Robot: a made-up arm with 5 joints. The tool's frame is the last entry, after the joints.
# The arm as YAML. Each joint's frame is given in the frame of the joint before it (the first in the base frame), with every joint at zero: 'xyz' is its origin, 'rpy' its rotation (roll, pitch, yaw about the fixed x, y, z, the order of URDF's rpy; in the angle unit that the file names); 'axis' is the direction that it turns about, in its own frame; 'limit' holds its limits. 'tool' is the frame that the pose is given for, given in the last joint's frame.
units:
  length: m
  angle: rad
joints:
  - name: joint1
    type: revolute
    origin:
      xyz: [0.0, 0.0, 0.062]
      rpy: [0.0, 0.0, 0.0]
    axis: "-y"
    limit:
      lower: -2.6
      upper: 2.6
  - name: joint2
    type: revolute
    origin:
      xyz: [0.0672, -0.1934, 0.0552]
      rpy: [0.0, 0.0, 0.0]
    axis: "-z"
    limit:
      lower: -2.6
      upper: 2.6
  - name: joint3
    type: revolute
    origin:
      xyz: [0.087, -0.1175, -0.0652]
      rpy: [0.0, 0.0, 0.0]
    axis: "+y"
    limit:
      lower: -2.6
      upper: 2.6
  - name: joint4
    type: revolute
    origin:
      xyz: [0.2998, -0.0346, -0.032]
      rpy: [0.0, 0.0, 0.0]
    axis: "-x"
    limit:
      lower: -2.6
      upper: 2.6
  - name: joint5
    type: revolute
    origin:
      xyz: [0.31, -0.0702, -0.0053]
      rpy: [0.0, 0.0, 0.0]
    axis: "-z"
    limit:
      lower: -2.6
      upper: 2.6
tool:
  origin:
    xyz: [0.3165, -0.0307, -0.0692]
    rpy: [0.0, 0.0, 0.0]
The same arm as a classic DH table. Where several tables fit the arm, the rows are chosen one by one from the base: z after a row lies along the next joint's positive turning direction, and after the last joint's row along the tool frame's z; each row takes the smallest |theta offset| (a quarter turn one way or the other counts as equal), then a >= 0, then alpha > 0; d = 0 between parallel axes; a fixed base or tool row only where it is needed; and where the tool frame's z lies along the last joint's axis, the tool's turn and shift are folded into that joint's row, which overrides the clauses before.
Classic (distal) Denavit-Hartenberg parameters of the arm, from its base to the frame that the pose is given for. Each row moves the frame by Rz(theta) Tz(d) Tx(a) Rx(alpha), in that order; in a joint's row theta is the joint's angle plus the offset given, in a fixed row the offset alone. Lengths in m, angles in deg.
base (fixed): theta_offset 0.00; d 0.0620; a 0.0000; alpha 90.00
joint1: theta_offset 0.00; d 0.1934; a 0.0672; alpha 90.00
joint2: theta_offset 0.00; d 0.0100; a 0.0870; alpha 90.00
joint3: theta_offset 90.00; d -0.1521; a 0.0320; alpha -90.00
joint4: theta_offset 90.00; d -0.6098; a 0.0702; alpha 90.00
joint5: theta_offset -84.46; d 0.0000; a 0.3180; alpha 180.00
tool (fixed): theta_offset 5.54; d -0.0745; a 0.0000; alpha 0.00
Joint limits (deg, base to tool): -148.97..148.97 -148.97..148.97 -148.97..148.97 -148.97..148.97 -148.97..148.97

